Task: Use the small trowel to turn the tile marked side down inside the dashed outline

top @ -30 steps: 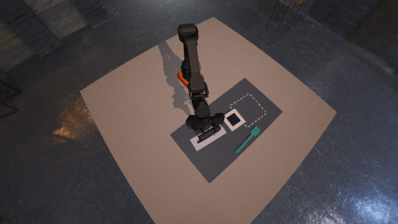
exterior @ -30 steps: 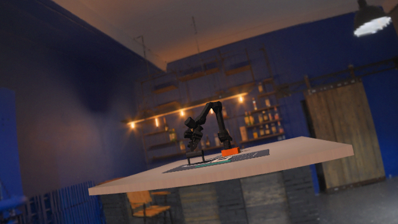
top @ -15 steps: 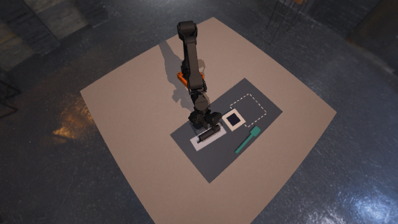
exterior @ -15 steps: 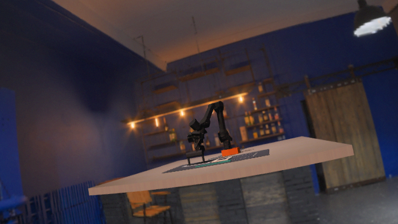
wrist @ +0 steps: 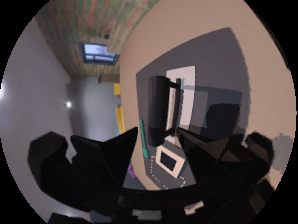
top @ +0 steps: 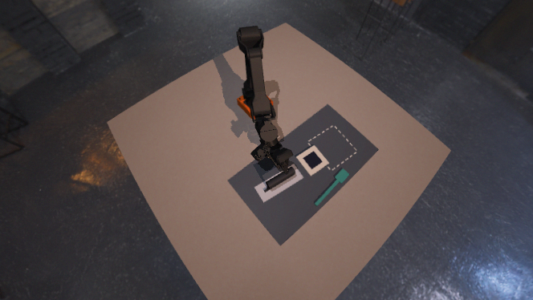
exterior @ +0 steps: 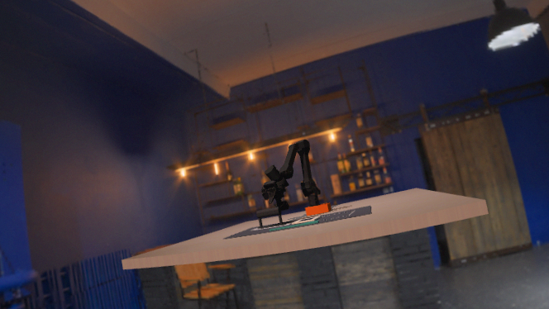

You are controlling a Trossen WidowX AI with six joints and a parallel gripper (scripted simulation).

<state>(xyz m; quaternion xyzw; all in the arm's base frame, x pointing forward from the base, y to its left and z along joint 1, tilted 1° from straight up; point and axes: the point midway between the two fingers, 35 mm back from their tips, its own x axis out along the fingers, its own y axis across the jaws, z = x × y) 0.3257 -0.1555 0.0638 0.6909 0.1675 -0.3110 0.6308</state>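
Now: gripper tip 50 mm short of the dark grey mat, 130 mm to the right of it and 110 mm above it. Also, from my gripper tip: small teal trowel 190 mm ahead, 140 mm to the left, 80 mm below; square tile 50 mm ahead, 160 mm to the left, 80 mm below.
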